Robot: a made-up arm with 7 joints. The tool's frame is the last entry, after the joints. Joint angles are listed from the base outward.
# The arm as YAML. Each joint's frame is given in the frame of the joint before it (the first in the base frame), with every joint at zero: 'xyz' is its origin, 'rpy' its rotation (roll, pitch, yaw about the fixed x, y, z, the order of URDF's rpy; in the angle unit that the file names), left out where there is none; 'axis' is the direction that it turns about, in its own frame. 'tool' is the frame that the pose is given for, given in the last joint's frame.
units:
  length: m
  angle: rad
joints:
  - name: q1
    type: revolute
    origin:
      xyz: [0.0, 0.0, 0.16]
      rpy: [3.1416, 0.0, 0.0]
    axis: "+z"
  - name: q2
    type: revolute
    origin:
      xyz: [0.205, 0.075, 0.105]
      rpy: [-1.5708, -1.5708, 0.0]
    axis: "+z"
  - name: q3
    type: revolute
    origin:
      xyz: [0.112, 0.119, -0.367]
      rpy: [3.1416, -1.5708, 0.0]
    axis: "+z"
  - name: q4
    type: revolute
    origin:
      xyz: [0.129, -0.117, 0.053]
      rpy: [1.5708, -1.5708, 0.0]
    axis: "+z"
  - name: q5
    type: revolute
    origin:
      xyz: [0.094, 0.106, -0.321]
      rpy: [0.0, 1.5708, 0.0]
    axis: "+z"
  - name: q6
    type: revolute
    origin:
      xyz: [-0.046, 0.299, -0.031]
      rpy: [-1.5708, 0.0, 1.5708]
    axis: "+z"
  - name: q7
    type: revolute
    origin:
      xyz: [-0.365, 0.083, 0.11]
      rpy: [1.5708, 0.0, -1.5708]
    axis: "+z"
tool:
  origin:
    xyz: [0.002, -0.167, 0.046]
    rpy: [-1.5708, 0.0, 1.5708]
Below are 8 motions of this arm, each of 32 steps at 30 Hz.
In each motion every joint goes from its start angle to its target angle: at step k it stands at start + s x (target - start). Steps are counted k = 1, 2, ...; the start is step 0. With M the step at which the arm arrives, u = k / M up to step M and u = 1 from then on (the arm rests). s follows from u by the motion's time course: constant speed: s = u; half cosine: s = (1 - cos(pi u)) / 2; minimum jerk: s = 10 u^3 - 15 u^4 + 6 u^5.
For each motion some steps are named. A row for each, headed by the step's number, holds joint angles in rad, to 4 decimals.
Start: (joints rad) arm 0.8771 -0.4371 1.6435 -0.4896 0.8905 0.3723 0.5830
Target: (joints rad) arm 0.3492 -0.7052 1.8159 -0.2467 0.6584 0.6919 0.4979
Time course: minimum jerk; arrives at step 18
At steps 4, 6, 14, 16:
4: 0.8368 -0.4576 1.6567 -0.4710 0.8728 0.3967 0.5765
6: 0.7663 -0.4934 1.6797 -0.4386 0.8418 0.4394 0.5651
14: 0.3895 -0.6847 1.8027 -0.2653 0.6761 0.6675 0.5044
16: 0.3553 -0.7021 1.8139 -0.2495 0.6611 0.6882 0.4989

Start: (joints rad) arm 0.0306 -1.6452 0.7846 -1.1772 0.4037 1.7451 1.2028
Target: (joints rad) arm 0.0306 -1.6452 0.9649 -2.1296 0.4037 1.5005 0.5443
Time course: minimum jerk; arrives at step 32
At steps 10, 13, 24, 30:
10: 0.0306 -1.6452 0.8171 -1.3486 0.4037 1.7011 1.0843
13: 0.0306 -1.6452 0.8438 -1.4899 0.4037 1.6648 0.9866
24: 0.0306 -1.6452 0.9462 -2.0310 0.4037 1.5258 0.6125
30: 0.0306 -1.6452 0.9645 -2.1275 0.4037 1.5010 0.5458

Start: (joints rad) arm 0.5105 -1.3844 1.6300 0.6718 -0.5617 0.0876 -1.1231
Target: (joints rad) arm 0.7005 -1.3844 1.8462 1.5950 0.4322 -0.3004 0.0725
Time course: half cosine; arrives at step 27
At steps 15, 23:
15: 0.6220 -1.3844 1.7569 1.2136 0.0215 -0.1401 -0.4215
23: 0.6904 -1.3844 1.8347 1.5459 0.3793 -0.2798 0.0089

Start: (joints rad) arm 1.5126 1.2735 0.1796 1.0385 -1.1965 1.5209 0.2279
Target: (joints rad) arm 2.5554 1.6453 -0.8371 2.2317 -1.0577 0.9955 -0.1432
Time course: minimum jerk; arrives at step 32
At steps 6, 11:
6: 1.5635 1.2916 0.1300 1.0967 -1.1897 1.4953 0.2098
11: 1.7478 1.3574 -0.0497 1.3076 -1.1652 1.4024 0.1442

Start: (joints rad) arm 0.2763 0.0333 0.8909 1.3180 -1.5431 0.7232 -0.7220
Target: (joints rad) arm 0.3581 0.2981 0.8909 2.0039 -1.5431 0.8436 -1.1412
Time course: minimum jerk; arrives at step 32
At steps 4, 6, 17, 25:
4: 0.2776 0.0376 0.8909 1.3290 -1.5431 0.7251 -0.7287
6: 0.2803 0.0462 0.8909 1.3515 -1.5431 0.7291 -0.7424
17: 0.3220 0.1812 0.8909 1.7010 -1.5431 0.7904 -0.9561
25: 0.3521 0.2787 0.8909 1.9536 -1.5431 0.8348 -1.1105

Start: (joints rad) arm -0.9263 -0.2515 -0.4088 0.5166 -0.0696 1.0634 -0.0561
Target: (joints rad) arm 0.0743 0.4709 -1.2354 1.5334 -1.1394 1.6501 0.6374
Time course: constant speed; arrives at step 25
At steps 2, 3, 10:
2: -0.8463 -0.1937 -0.4749 0.5979 -0.1552 1.1103 -0.0006
3: -0.8062 -0.1648 -0.5080 0.6386 -0.1980 1.1338 0.0271
10: -0.5261 0.0375 -0.7394 0.9233 -0.4975 1.2981 0.2213

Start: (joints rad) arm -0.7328 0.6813 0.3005 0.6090 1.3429 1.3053 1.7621
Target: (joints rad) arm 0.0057 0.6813 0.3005 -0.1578 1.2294 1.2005 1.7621
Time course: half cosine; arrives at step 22
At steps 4, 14, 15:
4: -0.6742 0.6813 0.3005 0.5481 1.3339 1.2970 1.7621
14: -0.2102 0.6813 0.3005 0.0663 1.2626 1.2311 1.7621
15: -0.1639 0.6813 0.3005 0.0183 1.2555 1.2246 1.7621

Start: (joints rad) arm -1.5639 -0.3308 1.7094 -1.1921 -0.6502 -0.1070 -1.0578
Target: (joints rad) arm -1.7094 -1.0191 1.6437 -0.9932 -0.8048 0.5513 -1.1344
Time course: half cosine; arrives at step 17
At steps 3, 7, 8, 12, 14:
3: -1.5748 -0.3823 1.7045 -1.1772 -0.6618 -0.0577 -1.0635
7: -1.6167 -0.5808 1.6855 -1.1199 -0.7063 0.1321 -1.0856
8: -1.6299 -0.6432 1.6796 -1.1018 -0.7204 0.1918 -1.0926
12: -1.6805 -0.8823 1.6568 -1.0327 -0.7741 0.4205 -1.1192
14: -1.6985 -0.9676 1.6486 -1.0081 -0.7932 0.5020 -1.1287

